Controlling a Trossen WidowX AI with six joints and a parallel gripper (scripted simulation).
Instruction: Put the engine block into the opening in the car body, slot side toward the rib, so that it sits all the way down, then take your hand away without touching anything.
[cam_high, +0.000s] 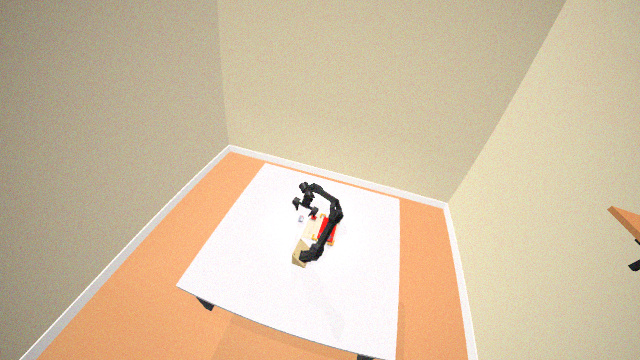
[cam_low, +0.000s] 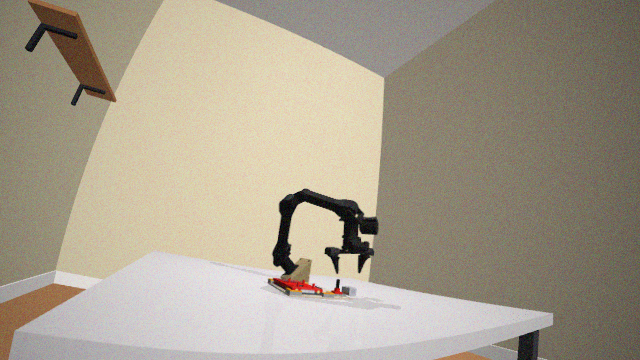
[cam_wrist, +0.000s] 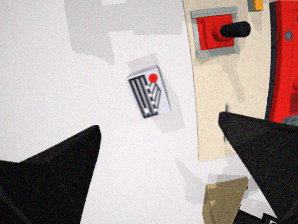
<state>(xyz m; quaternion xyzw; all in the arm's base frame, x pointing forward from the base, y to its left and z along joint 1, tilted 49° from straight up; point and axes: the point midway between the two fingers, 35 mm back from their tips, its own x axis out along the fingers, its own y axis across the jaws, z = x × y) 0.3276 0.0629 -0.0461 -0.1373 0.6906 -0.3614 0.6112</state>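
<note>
My gripper tip is now 70 mm above the engine block and 10 mm to the right of it. Round my gripper tip: tan board 170 mm to the right, 70 mm below, 20 mm behind.
</note>
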